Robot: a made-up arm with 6 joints.
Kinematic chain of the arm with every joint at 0, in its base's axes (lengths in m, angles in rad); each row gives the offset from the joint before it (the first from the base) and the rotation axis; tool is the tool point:
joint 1: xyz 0 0 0.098 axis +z
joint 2: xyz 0 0.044 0 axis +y
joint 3: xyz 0 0 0.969 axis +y
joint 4: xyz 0 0 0.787 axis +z
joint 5: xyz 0 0 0 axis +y
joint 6: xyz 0 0 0.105 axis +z
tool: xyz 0 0 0
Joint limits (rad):
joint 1: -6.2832..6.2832
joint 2: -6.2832..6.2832
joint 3: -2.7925..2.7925
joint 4: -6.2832..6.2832
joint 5: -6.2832..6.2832
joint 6: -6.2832..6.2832
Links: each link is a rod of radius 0.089 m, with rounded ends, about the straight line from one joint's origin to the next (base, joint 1, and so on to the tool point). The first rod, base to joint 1, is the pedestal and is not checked.
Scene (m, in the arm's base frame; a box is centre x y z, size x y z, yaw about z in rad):
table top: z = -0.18
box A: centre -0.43 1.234 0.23 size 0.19 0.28 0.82 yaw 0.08
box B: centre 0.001 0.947 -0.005 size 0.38 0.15 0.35 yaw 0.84
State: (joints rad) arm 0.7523 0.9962 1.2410 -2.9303 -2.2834 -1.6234
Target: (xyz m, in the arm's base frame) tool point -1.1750 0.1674 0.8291
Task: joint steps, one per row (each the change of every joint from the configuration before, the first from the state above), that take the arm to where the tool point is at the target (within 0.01 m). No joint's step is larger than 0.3 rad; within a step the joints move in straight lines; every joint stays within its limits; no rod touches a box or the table.
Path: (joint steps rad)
1: 0.2754 -0.0890 -0.1045 0.0220 0.0109 0.0000
2: 0.2754 -0.0890 -0.1044 0.0220 0.0109 0.0000
3: 0.2753 -0.0890 -0.1045 0.0220 0.0108 0.0000
4: 0.2754 -0.0890 -0.1045 0.0220 0.0109 0.0000
5: 0.2715 -0.0330 0.0741 0.0136 -0.0097 0.0000
6: 0.2715 -0.0331 0.0741 0.0136 -0.0098 0.0000
7: 0.2714 -0.0330 0.0741 0.0136 -0.0097 0.0000
8: 0.2715 -0.0330 0.0741 0.0135 -0.0098 0.0000

